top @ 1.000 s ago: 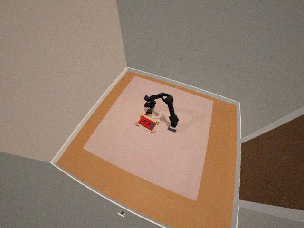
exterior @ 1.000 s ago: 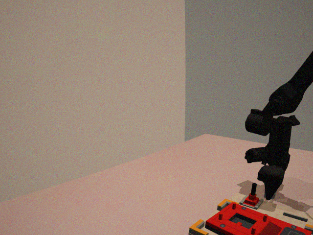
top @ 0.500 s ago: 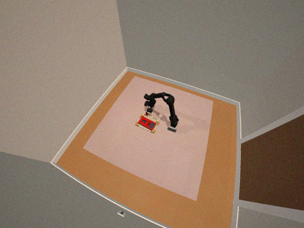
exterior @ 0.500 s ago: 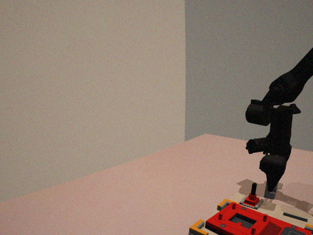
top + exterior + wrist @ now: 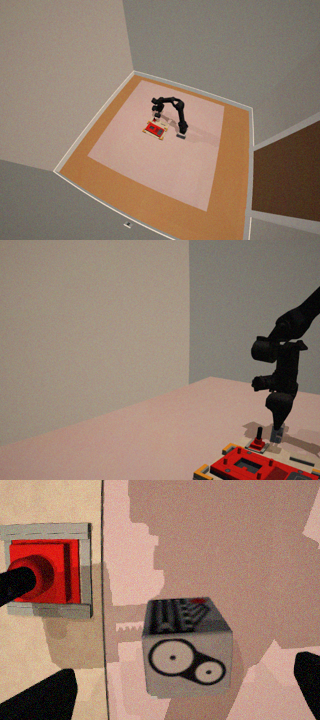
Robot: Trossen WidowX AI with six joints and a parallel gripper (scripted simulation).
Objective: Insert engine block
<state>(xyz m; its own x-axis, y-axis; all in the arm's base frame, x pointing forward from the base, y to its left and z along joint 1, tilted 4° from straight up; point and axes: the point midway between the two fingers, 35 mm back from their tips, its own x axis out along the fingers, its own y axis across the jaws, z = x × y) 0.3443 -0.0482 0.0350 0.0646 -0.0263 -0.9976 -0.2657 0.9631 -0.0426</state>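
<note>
My gripper tip is 3 cm above the grey engine block. Also, from my gripper tip: black upright peg: 7 cm to the left, 2 cm below, 2 cm ahead.
</note>
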